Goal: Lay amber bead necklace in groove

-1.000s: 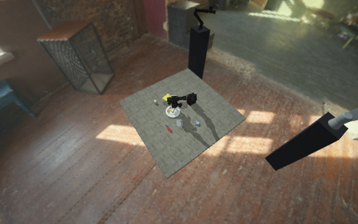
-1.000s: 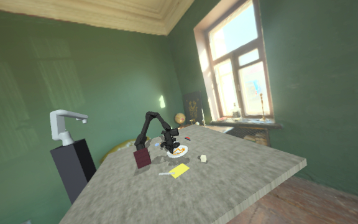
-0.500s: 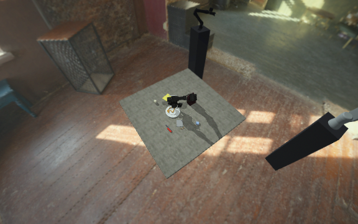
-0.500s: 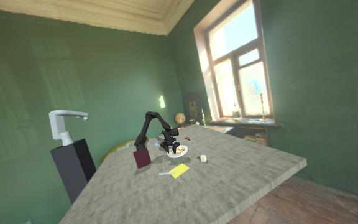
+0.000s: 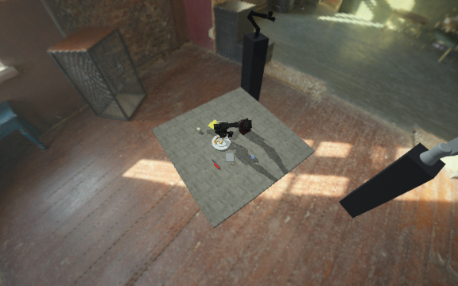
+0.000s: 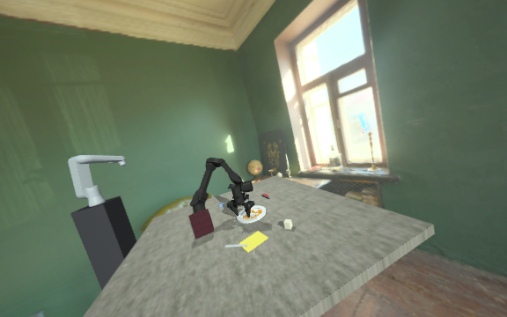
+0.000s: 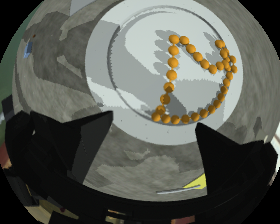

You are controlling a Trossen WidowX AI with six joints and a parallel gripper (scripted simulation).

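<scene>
Right now the board is 6 cm ahead of my gripper tip, 3 cm to the left of it and 2 cm below it. Also, from my gripper tip: grey square: 24 cm to the left, 7 cm ahead, 2 cm below; white stick: 22 cm to the right, 8 cm behind, 2 cm below; yellow card: 23 cm to the right, 2 cm below, 1 cm ahead.
</scene>
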